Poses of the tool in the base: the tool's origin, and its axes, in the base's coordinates. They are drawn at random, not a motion.
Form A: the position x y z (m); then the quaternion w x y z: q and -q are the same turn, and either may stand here.
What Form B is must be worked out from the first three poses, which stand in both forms.
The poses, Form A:
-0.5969 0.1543 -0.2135 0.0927 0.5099 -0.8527 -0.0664
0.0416 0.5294 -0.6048 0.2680 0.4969 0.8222 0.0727
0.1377 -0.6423 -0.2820 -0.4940 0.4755 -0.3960 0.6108
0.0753 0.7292 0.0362 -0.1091 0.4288 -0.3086 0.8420
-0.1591 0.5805 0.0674 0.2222 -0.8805 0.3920 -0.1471
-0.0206 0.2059 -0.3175 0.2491 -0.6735 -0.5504 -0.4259
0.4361 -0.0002 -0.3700 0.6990 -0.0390 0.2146 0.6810
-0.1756 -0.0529 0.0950 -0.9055 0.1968 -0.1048 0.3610
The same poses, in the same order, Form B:
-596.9 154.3 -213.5 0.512 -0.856 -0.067 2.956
41.6 529.4 -604.8 0.516 0.853 0.075 2.599
137.7 -642.3 -282.0 -0.547 0.455 -0.702 2.108
75.3 729.2 36.2 -0.431 0.310 -0.847 2.923
-159.1 580.5 67.4 -0.903 0.402 -0.151 2.693
-20.6 205.9 -317.5 -0.695 -0.568 -0.440 2.638
436.1 -0.2 -370.0 -0.055 0.300 0.952 1.594
-175.6 -52.9 95.0 -0.464 0.247 -0.851 0.876

